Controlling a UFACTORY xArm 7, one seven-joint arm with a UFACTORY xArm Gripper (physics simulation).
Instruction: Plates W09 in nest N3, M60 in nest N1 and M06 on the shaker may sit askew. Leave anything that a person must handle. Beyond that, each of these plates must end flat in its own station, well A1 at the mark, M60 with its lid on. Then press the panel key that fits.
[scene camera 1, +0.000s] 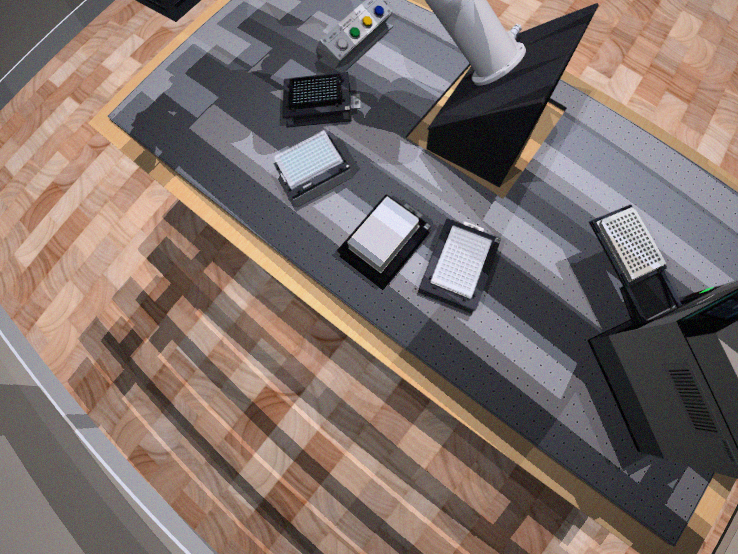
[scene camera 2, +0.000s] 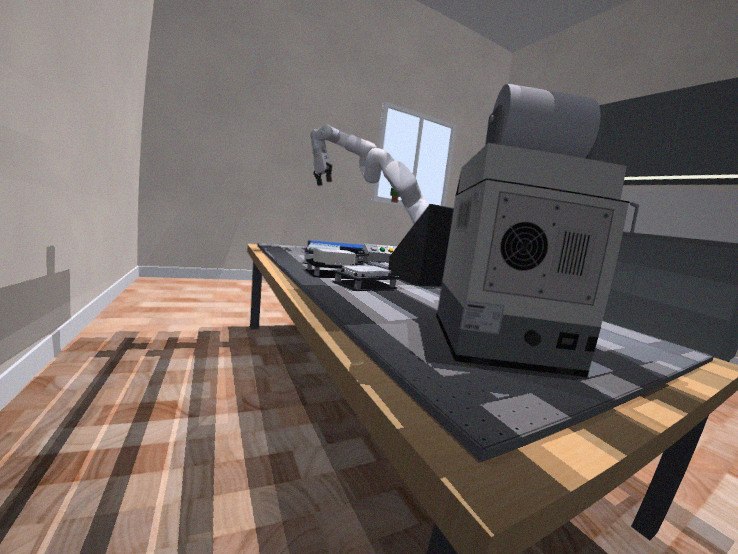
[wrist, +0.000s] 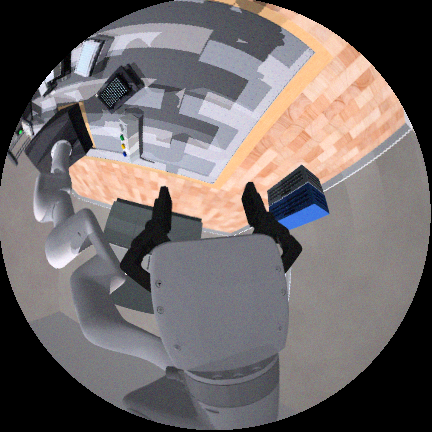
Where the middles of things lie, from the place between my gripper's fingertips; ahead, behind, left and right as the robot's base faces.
My hand is 490 mm to the right of the pale blue well plate (scene camera 1: 315, 155), 310 mm above it and 130 mm short of it.
